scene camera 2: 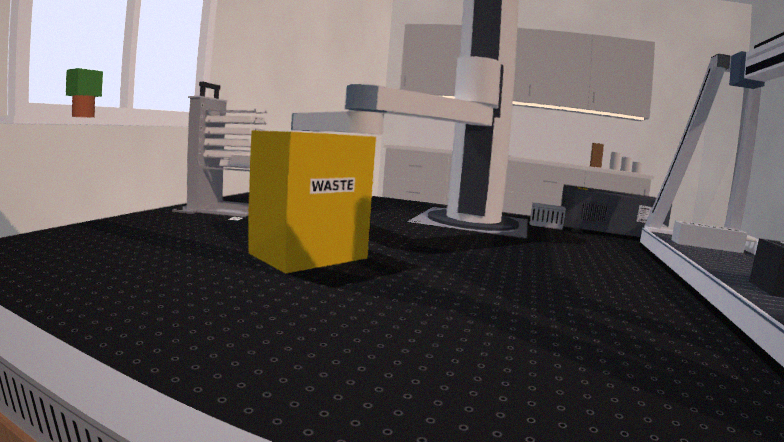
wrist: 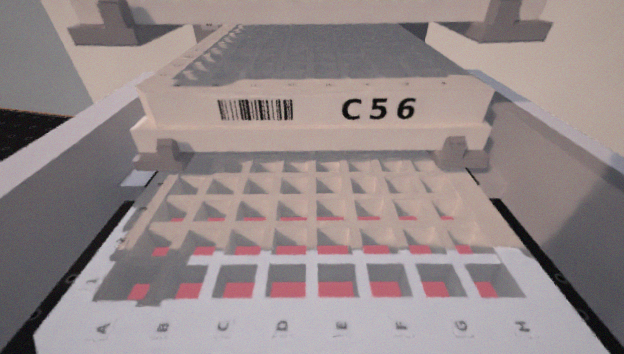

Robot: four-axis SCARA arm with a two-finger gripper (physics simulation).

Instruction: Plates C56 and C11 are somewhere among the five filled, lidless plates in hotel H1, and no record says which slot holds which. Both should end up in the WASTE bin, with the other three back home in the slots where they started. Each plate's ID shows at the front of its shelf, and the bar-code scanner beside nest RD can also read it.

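Frame: origin at the arm's base, x ahead, y left, z up, level; millimetres.
Where they show: gripper, fingertip midpoint: (scene camera 2: pixel 241 157) (wrist: pixel 311 98); arm's base, origin of the base link: (scene camera 2: pixel 473 224).
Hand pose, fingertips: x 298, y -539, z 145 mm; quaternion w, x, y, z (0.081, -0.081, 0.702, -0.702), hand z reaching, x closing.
Note:
Things, the pixels of their top centre, and the offset from my fingertips. "*": a spot on its surface instead.
- lidless plate with red-filled wells, middle of its top: (wrist: pixel 311 139) dy +24, dx -6, dz -4 mm
- Plate C56, middle of its top: (wrist: pixel 310 36) (scene camera 2: pixel 234 150) dy -21, dx +5, dz +18 mm
- yellow WASTE bin, middle of its top: (scene camera 2: pixel 313 133) dy +339, dx +251, dz +68 mm
- shelf level, surface spot: (wrist: pixel 310 11) * dy +41, dx -10, dz +33 mm
- small slotted grey box, surface spot: (scene camera 2: pixel 547 215) * dy +740, dx -343, dz -99 mm
- dark instrument, surface spot: (scene camera 2: pixel 603 211) * dy +894, dx -332, dz -66 mm
In the wrist view a lidless plate with red-filled wells (wrist: pixel 311 327) lies level between my gripper's grey fingers. My gripper (wrist: pixel 311 98) is shut on this plate; its ID does not show. Plate C56 (wrist: pixel 317 109) rests on a shelf just above and beyond it, its bar code and ID facing the camera. The held plate's far end reaches under that shelf. The hotel (scene camera 2: pixel 198 153) stands at the back left in the scene view, with several plates on its shelves. The yellow WASTE bin (scene camera 2: pixel 329 225) stands in front and hides the gripper and part of the hotel there.
Another shelf level (wrist: pixel 310 11) with brackets hangs over C56. The arm's upper link (scene camera 2: pixel 422 104) reaches left from the column (scene camera 2: pixel 476 170), behind and above the bin. A small slotted grey box (scene camera 2: pixel 547 215) and a dark instrument (scene camera 2: pixel 603 211) stand right of the column.

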